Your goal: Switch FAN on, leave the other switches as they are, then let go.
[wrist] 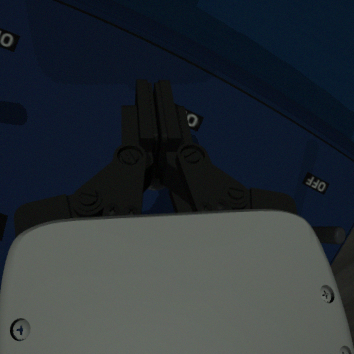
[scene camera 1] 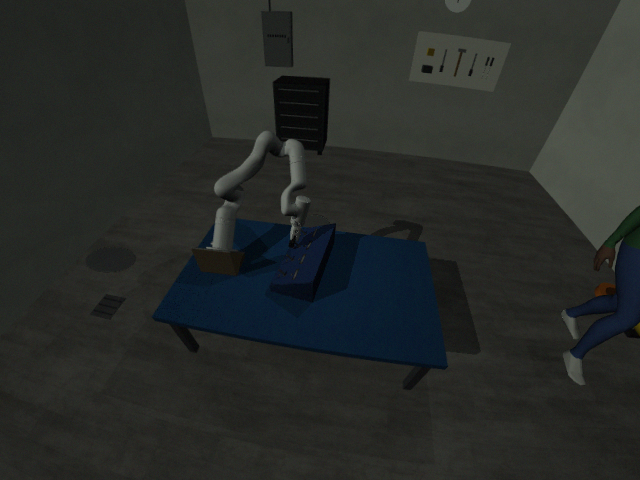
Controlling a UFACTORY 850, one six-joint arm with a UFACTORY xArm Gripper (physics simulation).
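Note:
A dark blue sloped switch panel [scene camera 1: 294, 287] [wrist: 90, 65] stands on the blue table [scene camera 1: 361, 320], with several small levers in two rows. My gripper [scene camera 1: 293, 243] [wrist: 149, 101] is shut and empty, low over the panel's far half. In the wrist view its fingers partly cover a label [wrist: 192, 119], of which an "O" shows. A rounded tip [wrist: 156, 186] shows between the finger linkages, mostly hidden. To the right, a lever [wrist: 331, 234] stands below a label reading OFF [wrist: 316, 183]. No FAN name is readable, and I cannot tell that switch's position.
The arm's base stands by a brown block [scene camera 1: 219, 261] at the table's left. A black drawer cabinet [scene camera 1: 302, 111] stands by the back wall. A person [scene camera 1: 628, 281] in a green top is at the right, away from the table, near an orange object [scene camera 1: 603, 290].

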